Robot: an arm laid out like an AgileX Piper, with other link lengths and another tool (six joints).
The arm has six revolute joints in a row. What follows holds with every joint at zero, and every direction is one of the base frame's. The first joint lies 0.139 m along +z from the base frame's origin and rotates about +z. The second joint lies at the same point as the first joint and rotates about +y. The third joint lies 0.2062 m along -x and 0.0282 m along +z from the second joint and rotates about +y. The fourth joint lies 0.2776 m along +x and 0.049 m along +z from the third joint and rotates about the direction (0.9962, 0, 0.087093). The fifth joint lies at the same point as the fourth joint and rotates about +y. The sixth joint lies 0.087 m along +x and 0.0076 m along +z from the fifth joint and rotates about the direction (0.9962, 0, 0.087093). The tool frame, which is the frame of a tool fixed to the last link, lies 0.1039 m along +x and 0.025 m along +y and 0.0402 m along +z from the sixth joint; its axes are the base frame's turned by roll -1.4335, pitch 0.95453 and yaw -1.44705 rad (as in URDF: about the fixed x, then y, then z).
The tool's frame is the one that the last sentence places.
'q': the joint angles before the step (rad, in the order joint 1, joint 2, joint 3, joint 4, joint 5, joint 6). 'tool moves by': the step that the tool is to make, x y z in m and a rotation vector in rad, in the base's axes. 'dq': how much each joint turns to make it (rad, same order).
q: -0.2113, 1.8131, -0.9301, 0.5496, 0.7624, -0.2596
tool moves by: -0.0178, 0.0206, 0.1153, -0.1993, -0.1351, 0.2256
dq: 0.1257, -0.4322, 0.0073, -0.2991, 0.2349, 0.1474
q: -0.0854, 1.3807, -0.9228, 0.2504, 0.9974, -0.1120
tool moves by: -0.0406, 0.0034, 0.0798, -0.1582, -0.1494, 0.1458
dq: 0.0657, -0.3512, 0.0225, -0.1544, 0.1760, -0.0201
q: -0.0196, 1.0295, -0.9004, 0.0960, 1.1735, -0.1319
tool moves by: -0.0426, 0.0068, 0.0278, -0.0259, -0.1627, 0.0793
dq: 0.0097, -0.3369, 0.1591, 0.0078, 0.0217, -0.0743
